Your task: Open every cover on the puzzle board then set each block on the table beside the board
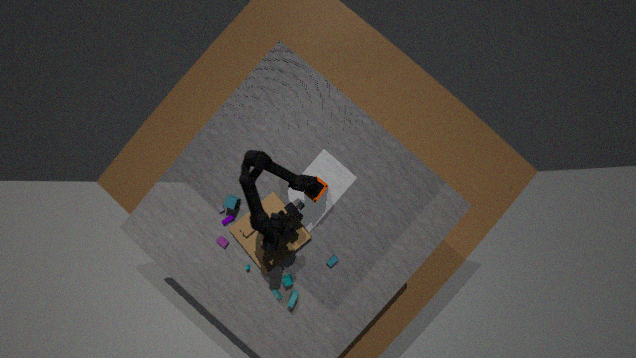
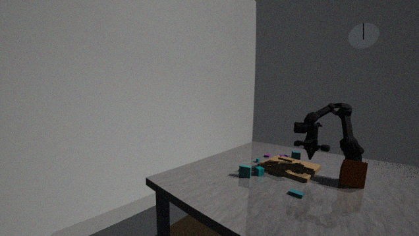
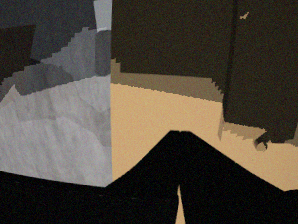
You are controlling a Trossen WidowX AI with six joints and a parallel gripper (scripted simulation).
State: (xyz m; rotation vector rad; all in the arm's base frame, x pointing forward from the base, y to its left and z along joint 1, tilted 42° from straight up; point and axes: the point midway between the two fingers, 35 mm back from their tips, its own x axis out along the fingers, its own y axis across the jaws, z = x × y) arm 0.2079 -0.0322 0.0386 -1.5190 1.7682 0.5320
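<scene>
Now: gripper tip 11 cm short of the tan puzzle board, 3 cm to the left of it and 6 cm above it. Round my gripper tip: flat teal block: 4 cm ahead, 32 cm to the left, 7 cm below.
</scene>
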